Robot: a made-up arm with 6 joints.
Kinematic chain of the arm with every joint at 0, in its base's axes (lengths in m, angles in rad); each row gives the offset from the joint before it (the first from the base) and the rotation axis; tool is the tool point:
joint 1: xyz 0 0 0.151 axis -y
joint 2: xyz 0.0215 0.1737 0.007 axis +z
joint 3: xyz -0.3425 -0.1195 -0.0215 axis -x
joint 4: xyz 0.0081 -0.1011 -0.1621 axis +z
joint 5: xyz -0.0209 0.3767 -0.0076 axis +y
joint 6: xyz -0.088 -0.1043 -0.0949 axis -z
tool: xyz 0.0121 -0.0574 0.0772
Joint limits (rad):
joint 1: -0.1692..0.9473
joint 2: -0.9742..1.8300
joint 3: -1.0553..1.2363
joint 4: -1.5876..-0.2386
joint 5: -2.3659..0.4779
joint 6: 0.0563..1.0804
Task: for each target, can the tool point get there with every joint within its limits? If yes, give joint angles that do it. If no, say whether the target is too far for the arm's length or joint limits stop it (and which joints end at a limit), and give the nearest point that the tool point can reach.
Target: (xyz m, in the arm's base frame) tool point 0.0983 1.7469 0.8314
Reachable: no: too far | nearest point -0.0968 0.6032 0.1939 | short by 1.324 m
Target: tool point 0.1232 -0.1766 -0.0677
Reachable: yes | joints 0.5814 1.5177 -0.0199 -0.3524 -0.5588 0.4451
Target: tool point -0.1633 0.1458 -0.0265
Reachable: yes | joints 0.0394 0.4960 -0.6502 -0.5994 -2.0971 0.2136
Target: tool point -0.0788 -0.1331 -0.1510
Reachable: yes | joints 0.2906 0.1583 0.9642 -0.8364 -0.8068 0.8488
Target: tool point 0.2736 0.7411 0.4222
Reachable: no: joint limits stop it (at a limit: joint 1, joint 2, joint 3, joint 6) | nearest point 0.0560 0.5378 0.1453 | short by 0.407 m
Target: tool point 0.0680 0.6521 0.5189
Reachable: no: joint limits stop it (at a limit: joint 1, joint 2, joint 3, joint 6) | nearest point -0.0865 0.5345 0.2305 | short by 0.348 m
